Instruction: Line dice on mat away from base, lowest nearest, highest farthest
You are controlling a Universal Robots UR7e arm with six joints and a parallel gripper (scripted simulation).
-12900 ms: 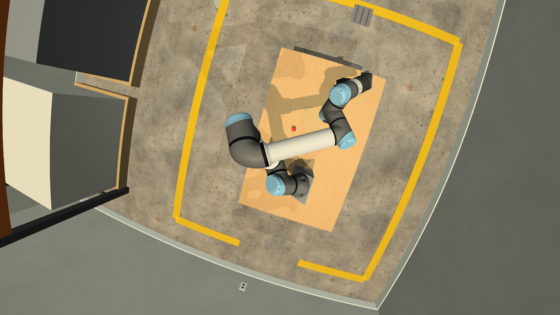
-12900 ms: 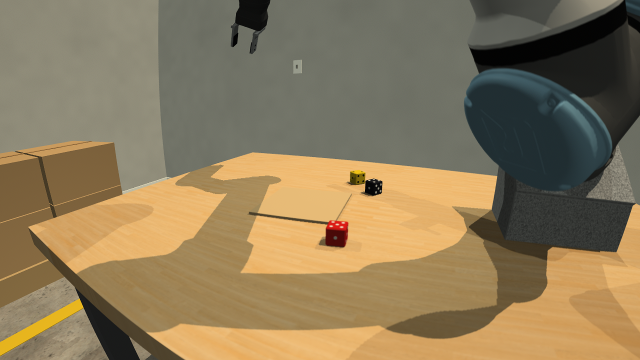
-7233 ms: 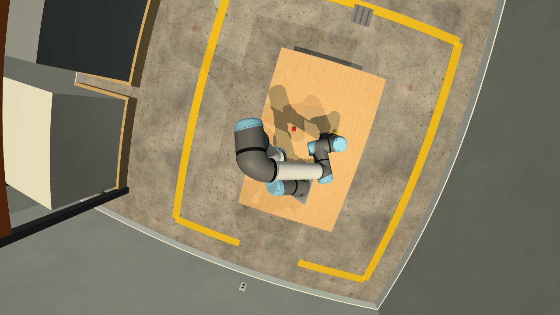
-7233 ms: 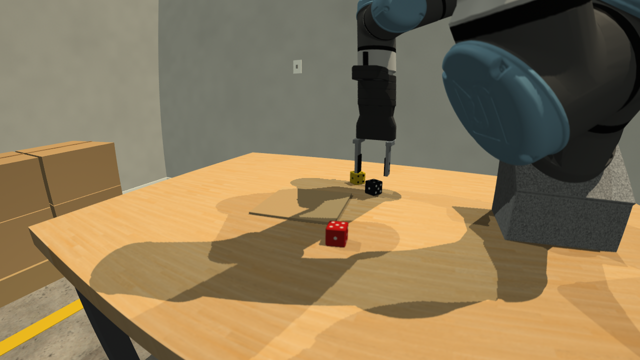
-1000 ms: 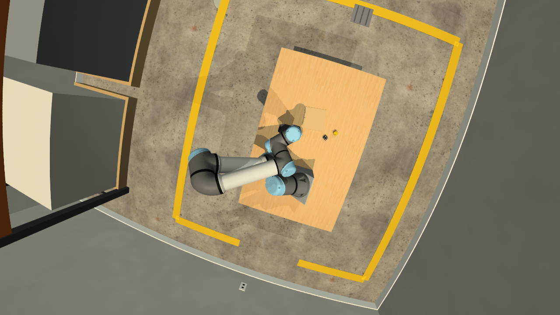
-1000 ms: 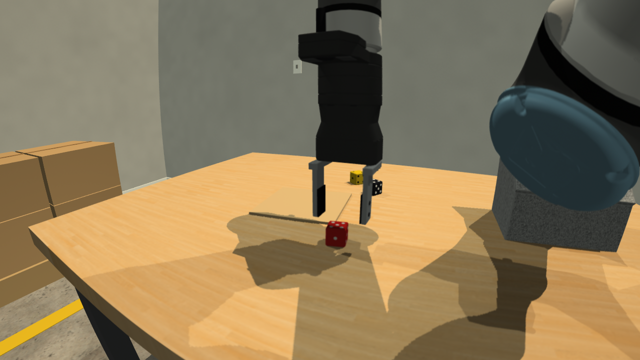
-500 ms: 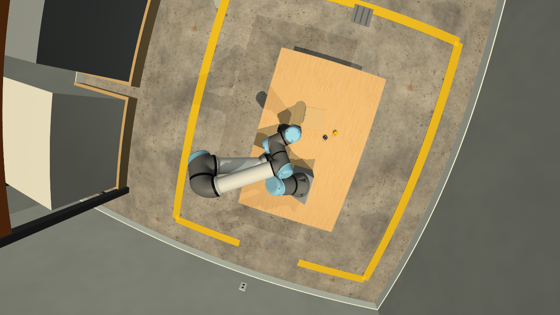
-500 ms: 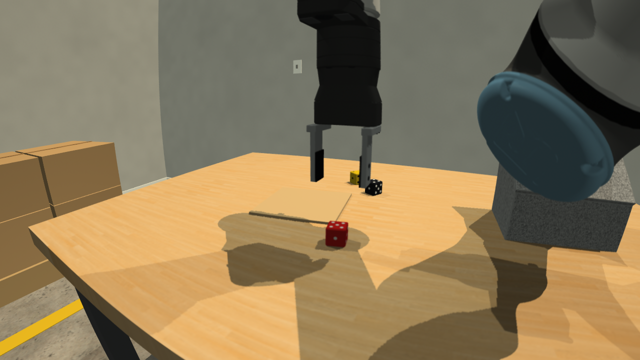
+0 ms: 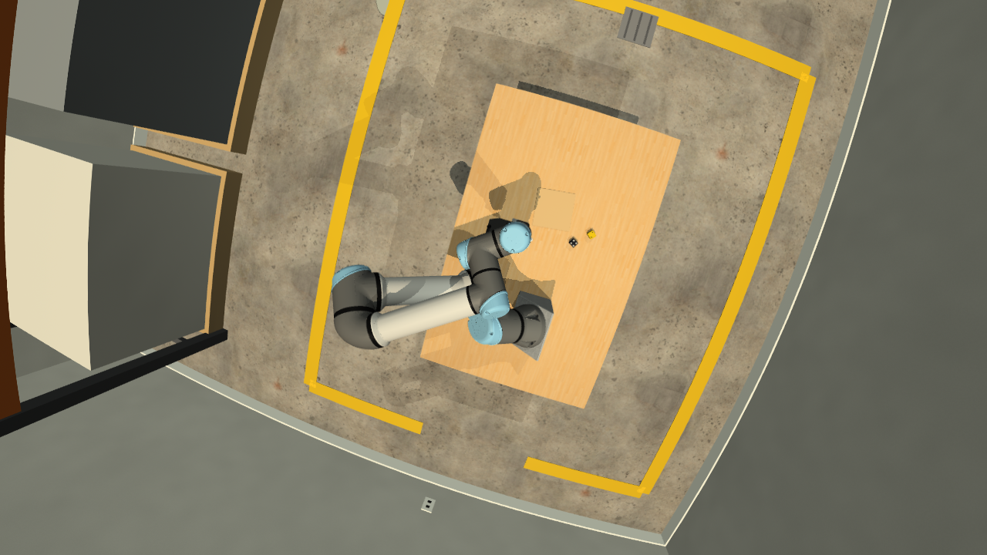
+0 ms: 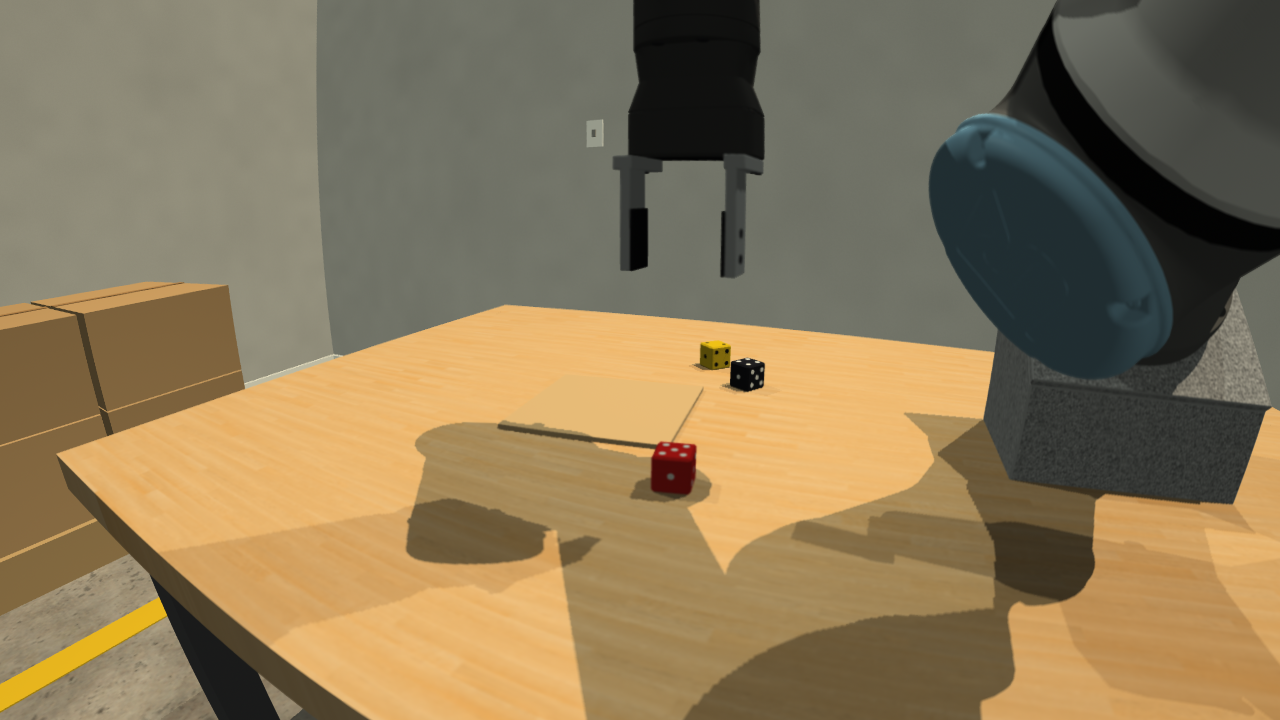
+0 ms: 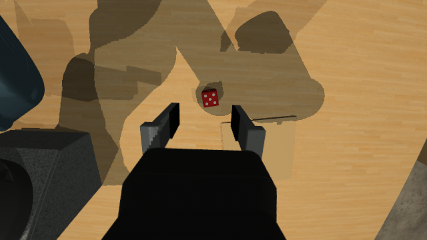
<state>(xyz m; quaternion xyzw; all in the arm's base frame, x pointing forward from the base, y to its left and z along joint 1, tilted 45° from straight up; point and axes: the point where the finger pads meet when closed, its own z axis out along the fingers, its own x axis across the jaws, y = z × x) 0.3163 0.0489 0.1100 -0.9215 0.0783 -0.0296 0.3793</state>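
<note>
The yellow die is 3 cm ahead of my hand, 28 cm to the right of it and 14 cm below it. Round my hand: tan mat (9 cm ahead, 13 cm to the right, 15 cm below); then red die (1 cm to the right, 14 cm below); then black die (2 cm behind, 22 cm to the right, 14 cm below).
</note>
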